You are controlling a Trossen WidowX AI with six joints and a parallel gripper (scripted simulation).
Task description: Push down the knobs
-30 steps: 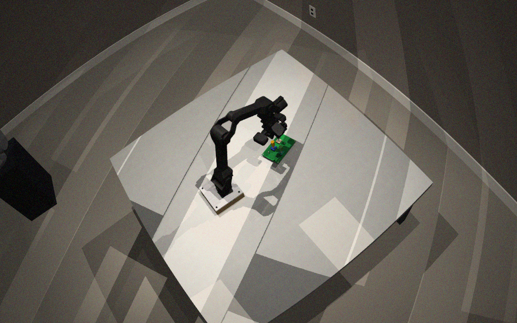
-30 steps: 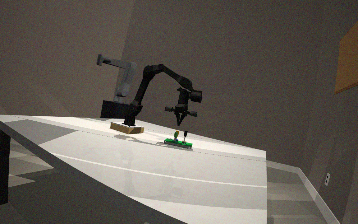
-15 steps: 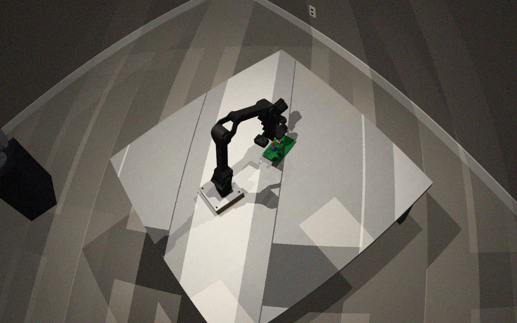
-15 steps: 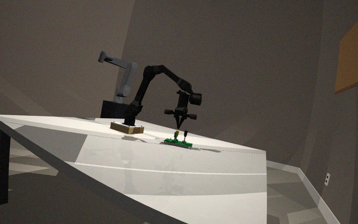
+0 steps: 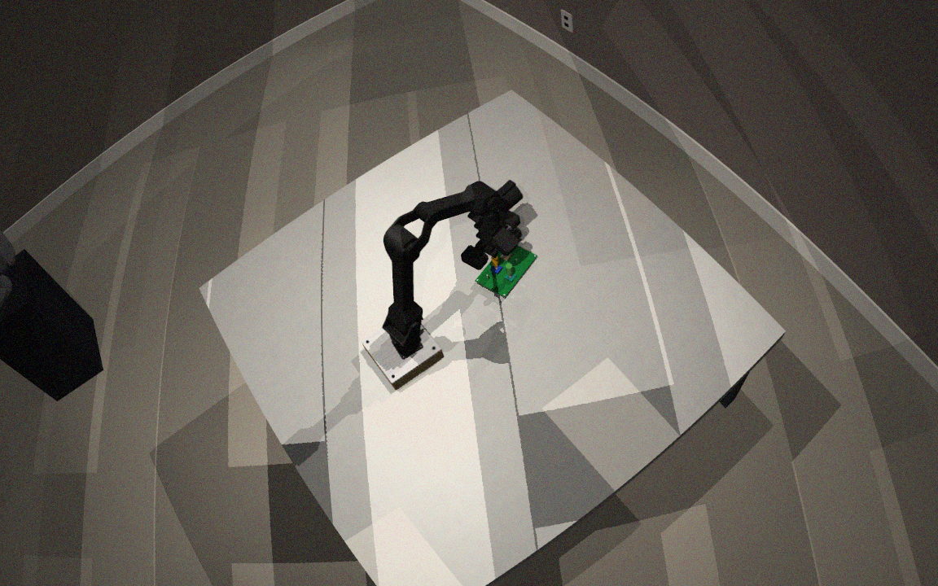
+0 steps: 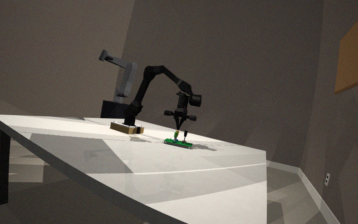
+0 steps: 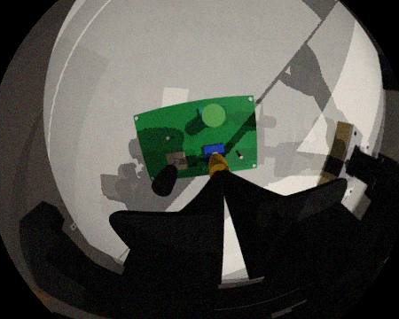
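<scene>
Now: gripper tip 20 mm above the orange knob. From my gripper tip the other things lie so: black knob: 40 mm ahead, 20 mm to the left, 10 mm below.
</scene>
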